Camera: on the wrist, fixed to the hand. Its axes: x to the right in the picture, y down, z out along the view.
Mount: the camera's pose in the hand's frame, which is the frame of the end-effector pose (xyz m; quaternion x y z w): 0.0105 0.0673 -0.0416 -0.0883 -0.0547 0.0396 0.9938
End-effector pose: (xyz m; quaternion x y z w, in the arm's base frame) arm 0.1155 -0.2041 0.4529 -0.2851 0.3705 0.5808 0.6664
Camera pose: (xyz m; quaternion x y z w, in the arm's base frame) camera 0.0430 -0.2209 0.4242 -0.2957 0.2918 0.6519 0.6344
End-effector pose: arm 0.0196 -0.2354 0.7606 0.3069 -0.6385 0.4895 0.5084
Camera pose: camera -0.0289 -0.1729 0.7497 0.2616 -0.7177 0.4334 0.4780
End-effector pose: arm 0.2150 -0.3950 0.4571 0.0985 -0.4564 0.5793 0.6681
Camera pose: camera 0.1766 -0.3395 0.4145 0.0525 -0.5452 0.5565 0.6248
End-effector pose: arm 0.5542 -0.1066 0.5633 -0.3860 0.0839 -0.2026 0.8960
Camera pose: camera 0.5710 -0.0967 0.4859 -0.4705 0.0675 -0.1373 0.8690
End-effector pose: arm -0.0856 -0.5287 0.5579 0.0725 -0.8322 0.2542 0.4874
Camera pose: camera -0.0836 -0.4489 0.5595 0.0100 -0.8790 0.1945 0.4352
